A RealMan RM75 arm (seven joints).
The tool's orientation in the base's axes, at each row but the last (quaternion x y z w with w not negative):
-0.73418, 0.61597, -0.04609, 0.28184
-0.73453, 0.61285, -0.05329, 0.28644
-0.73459, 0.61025, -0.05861, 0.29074
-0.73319, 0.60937, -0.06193, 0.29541
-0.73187, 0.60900, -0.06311, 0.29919
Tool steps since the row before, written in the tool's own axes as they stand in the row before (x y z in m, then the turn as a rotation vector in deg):
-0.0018, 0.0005, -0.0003, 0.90, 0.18, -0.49
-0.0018, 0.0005, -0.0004, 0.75, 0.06, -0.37
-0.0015, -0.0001, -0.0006, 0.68, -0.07, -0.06
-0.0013, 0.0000, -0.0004, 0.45, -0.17, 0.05
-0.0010, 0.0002, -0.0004, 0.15, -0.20, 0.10
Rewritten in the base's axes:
-0.0010, 0.0015, 0.0005, -0.15, -1.03, 0.07
-0.0010, 0.0015, 0.0006, -0.03, -0.83, 0.07
-0.0006, 0.0012, 0.0009, 0.20, -0.65, -0.10
-0.0005, 0.0011, 0.0007, 0.28, -0.39, -0.08
-0.0006, 0.0008, 0.0005, 0.25, -0.09, -0.02

